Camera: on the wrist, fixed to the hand. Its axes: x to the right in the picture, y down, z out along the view.
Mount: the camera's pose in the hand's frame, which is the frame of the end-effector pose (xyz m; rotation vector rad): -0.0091 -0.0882 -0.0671 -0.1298 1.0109 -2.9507
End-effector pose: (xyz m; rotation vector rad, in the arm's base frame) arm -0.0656 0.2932 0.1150 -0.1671 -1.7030 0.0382
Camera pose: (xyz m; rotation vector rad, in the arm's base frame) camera -0.0060 0.2000 0.1262 1.8304 0.3637 -1.8248
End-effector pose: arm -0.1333 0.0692 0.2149 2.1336 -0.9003 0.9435
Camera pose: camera -0.0937 0.1729 0.2208 0.4914 2.0662 -0.1124
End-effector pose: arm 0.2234 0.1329 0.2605 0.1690 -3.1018 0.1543
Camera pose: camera 0.2439 0.0534 0.3355 2.3741 0.1140 -0.0979
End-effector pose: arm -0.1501 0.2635 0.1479 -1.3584 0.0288 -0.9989
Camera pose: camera -0.2430 0.2262 0.1963 -0.2422 0.8310 2.0541
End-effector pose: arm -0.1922 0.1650 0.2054 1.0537 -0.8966 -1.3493
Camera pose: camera -0.1563 0.1844 0.1019 -1.3378 -1.5927 1.0485
